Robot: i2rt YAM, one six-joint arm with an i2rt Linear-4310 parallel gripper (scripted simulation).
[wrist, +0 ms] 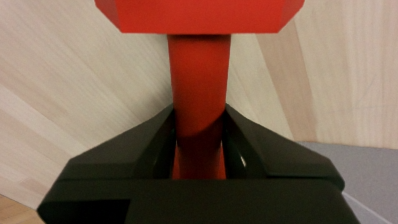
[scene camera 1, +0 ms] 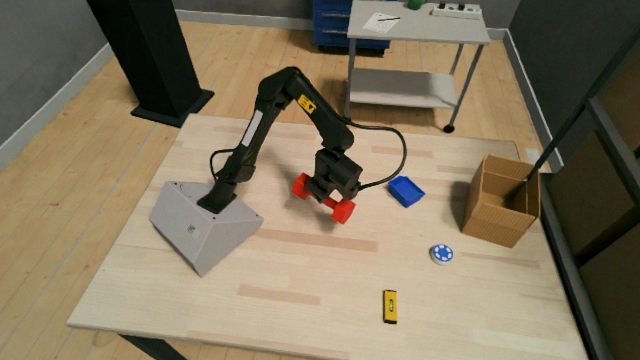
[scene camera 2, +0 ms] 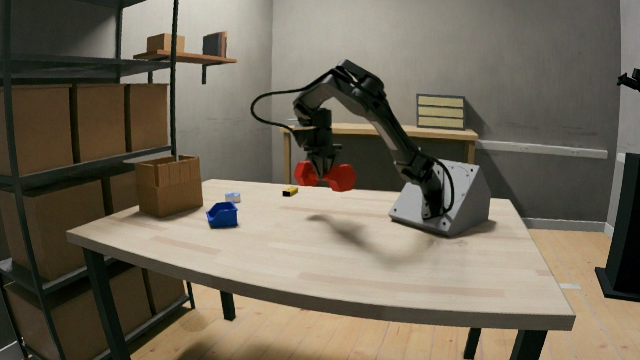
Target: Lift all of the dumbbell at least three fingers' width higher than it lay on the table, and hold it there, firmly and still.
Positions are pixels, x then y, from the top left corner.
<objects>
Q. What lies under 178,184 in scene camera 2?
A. A cardboard box.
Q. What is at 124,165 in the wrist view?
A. The gripper.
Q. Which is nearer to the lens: the red dumbbell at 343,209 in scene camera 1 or the cardboard box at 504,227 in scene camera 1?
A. The red dumbbell.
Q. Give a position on a red dumbbell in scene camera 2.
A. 341,178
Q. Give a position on a red dumbbell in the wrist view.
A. At 199,46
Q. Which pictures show the cardboard box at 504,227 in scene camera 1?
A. Scene camera 1 and scene camera 2 only.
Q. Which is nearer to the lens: the red dumbbell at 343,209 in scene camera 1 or the blue bin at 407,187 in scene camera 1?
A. The red dumbbell.
</objects>
